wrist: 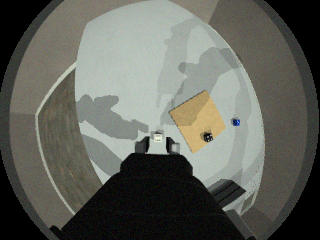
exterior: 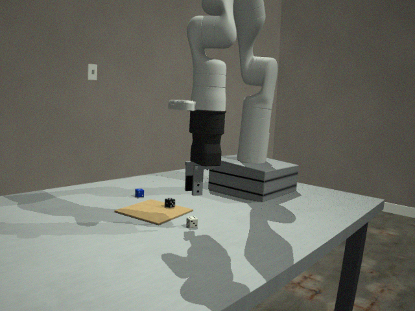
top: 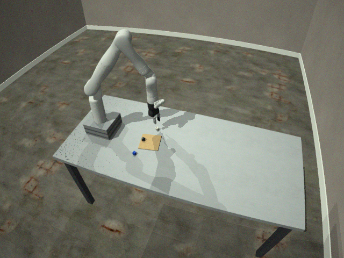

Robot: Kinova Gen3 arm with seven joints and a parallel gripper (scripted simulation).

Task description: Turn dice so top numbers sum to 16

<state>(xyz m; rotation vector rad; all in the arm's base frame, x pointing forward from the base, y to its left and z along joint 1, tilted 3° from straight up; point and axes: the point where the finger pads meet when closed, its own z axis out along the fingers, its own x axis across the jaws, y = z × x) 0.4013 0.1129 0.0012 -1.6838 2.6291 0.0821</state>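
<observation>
My gripper is now 80 mm above the white die. The rest, counted from my hand: tan mat 10 mm behind, 130 mm to the right, 90 mm below; then blue die 70 mm behind, 270 mm to the right, 80 mm below; then black die 60 mm behind, 130 mm to the right, 80 mm below.
</observation>
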